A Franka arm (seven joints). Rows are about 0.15 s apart.
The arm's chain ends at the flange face. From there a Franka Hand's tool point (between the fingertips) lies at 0.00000 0.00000 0.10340 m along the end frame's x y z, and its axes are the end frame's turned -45 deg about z.
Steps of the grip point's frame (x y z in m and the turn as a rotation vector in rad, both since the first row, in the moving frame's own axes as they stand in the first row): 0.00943, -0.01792, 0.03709, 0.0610, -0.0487, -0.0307; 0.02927, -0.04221, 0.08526, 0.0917, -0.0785, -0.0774; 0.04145, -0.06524, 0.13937, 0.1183, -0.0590, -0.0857; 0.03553, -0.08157, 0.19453, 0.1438, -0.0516, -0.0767; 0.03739, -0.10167, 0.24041, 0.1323, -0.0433, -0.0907
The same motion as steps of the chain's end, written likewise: 0.00202, -0.01856, 0.03740, 0.0087, -0.0776, -0.0307; 0.00329, -0.05006, 0.08601, 0.0093, -0.1203, -0.0774; -0.00373, -0.07168, 0.14027, 0.0419, -0.1254, -0.0857; -0.01808, -0.07664, 0.19573, 0.0652, -0.1382, -0.0767; -0.03238, -0.09243, 0.24141, 0.0629, -0.1242, -0.0907
